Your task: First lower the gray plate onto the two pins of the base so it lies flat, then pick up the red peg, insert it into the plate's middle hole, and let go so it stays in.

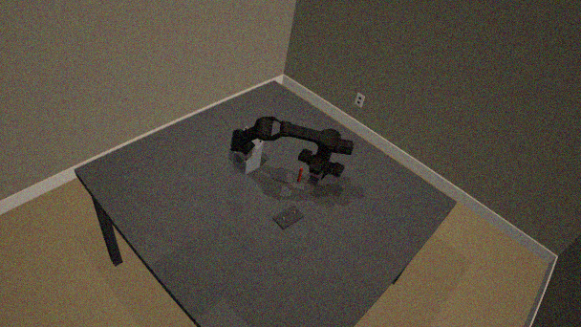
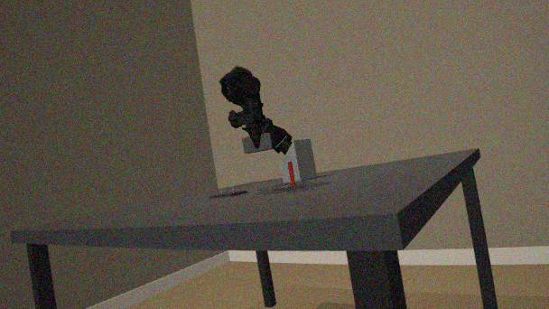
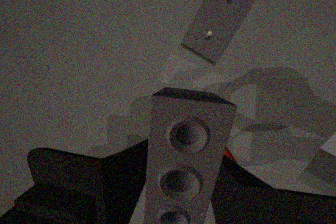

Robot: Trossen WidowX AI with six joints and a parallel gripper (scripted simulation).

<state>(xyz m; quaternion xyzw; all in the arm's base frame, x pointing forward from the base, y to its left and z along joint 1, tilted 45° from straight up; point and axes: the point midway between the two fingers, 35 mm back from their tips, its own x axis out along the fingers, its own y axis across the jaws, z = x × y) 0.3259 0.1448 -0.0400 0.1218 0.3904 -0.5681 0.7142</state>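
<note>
Now: gripper tip 16 cm to the left of the flat base, 13 cm above it and 3 cm short of it. The rest, counted from my gripper tip: gray plate: 3 cm above; red peg: 11 cm behind, 10 cm below, 2 cm to the left.
</note>
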